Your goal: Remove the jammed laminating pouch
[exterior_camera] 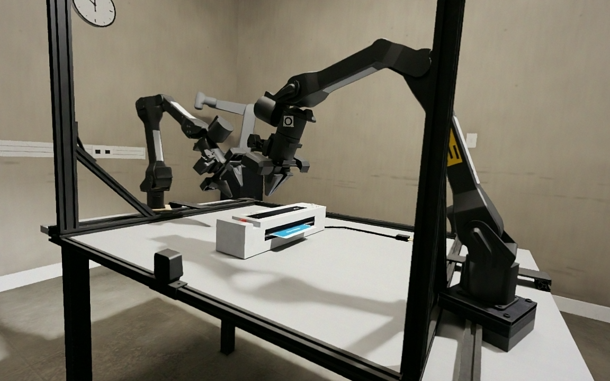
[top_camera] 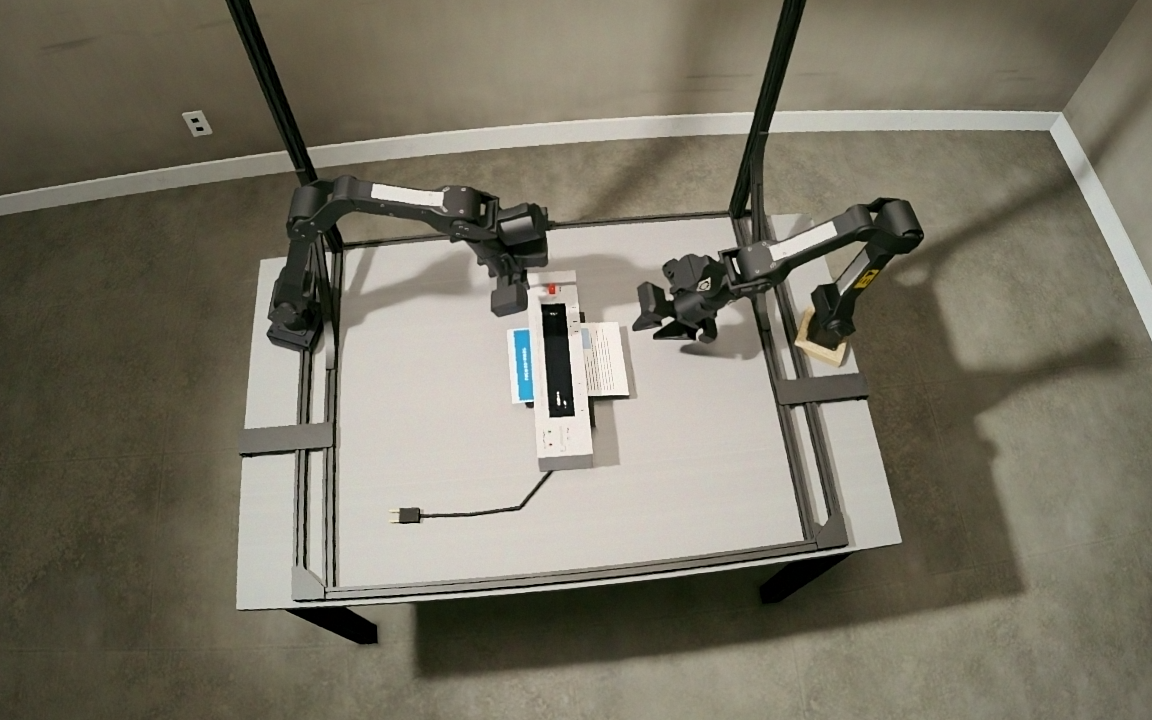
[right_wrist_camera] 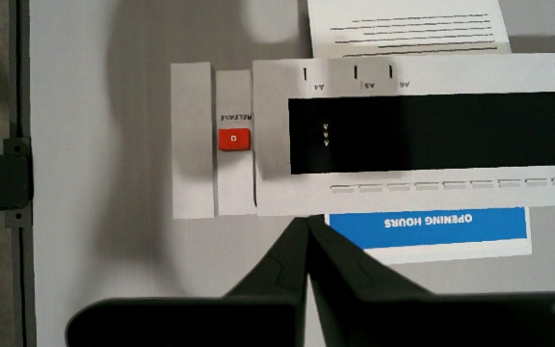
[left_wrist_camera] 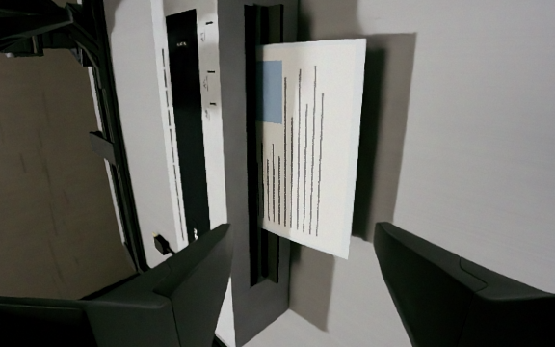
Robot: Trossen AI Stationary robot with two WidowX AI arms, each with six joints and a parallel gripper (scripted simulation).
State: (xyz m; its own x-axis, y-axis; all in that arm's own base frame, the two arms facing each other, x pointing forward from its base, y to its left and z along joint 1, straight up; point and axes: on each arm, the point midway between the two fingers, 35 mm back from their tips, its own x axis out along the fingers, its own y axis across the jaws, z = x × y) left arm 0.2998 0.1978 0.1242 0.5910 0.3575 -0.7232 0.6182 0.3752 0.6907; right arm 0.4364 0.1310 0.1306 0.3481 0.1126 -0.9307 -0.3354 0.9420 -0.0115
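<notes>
Now: right hand 4 cm past the red release key, 5 cm to the right of it and 10 cm above it. The rest, counted from my right hand: plug 39 cm ahead, 20 cm to the right, 17 cm below.
</notes>
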